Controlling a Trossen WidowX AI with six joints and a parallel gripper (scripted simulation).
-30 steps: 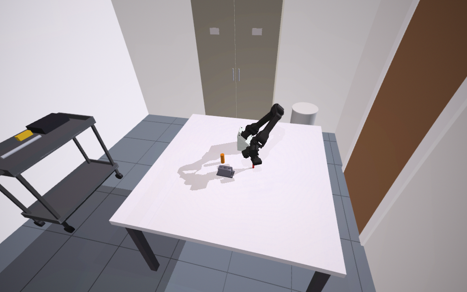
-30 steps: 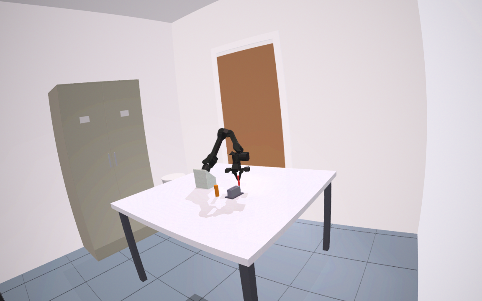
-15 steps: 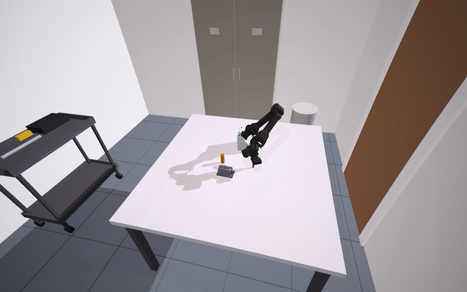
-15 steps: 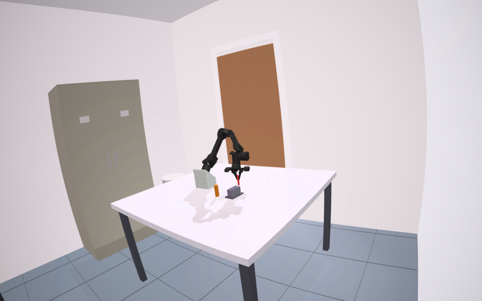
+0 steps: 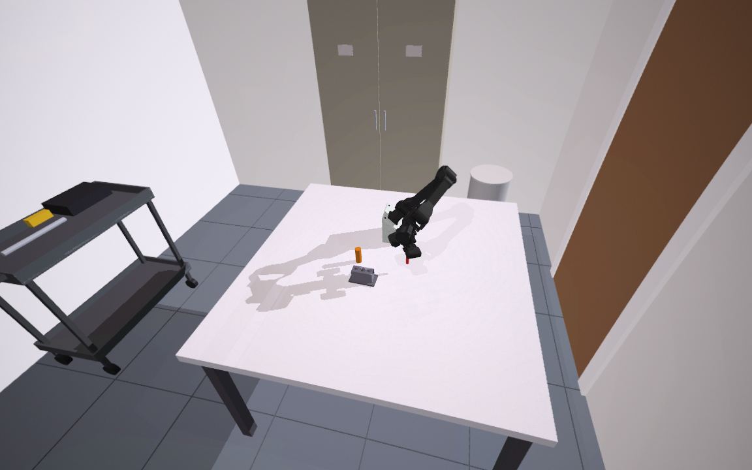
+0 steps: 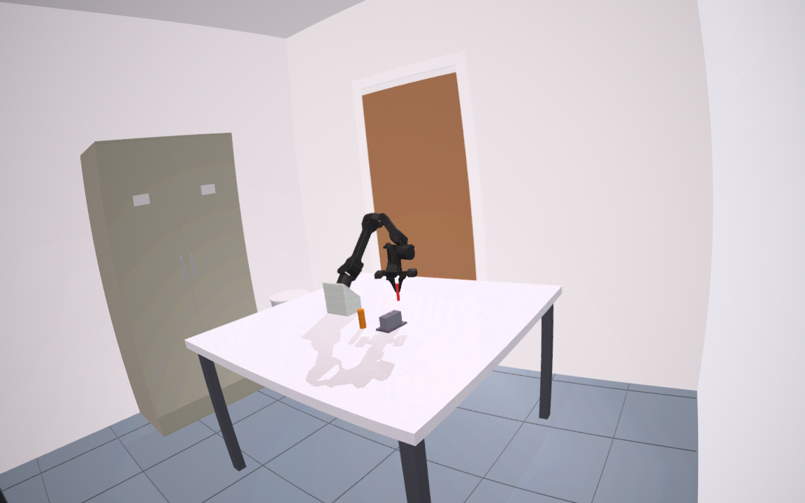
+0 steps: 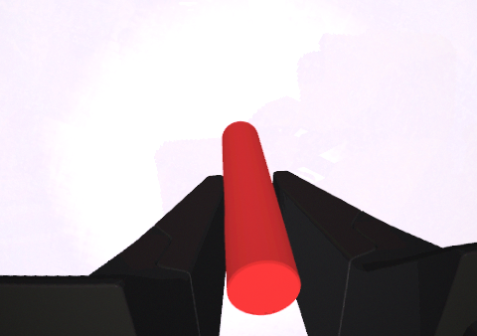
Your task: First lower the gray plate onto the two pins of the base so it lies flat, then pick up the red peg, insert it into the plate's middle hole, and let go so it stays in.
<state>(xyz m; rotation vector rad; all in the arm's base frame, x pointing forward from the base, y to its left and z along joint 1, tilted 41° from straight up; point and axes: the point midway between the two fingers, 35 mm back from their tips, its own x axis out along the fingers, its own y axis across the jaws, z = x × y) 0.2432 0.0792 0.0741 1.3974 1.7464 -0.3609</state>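
Right now the gray plate is 19 cm to the right of my gripper tip, 9 cm ahead of it and 4 cm below it. Round my gripper tip: base: 19 cm to the right, 9 cm ahead, 8 cm below; orange cylinder: 24 cm to the right, 5 cm below, 2 cm behind; red peg: right at my gripper tip.
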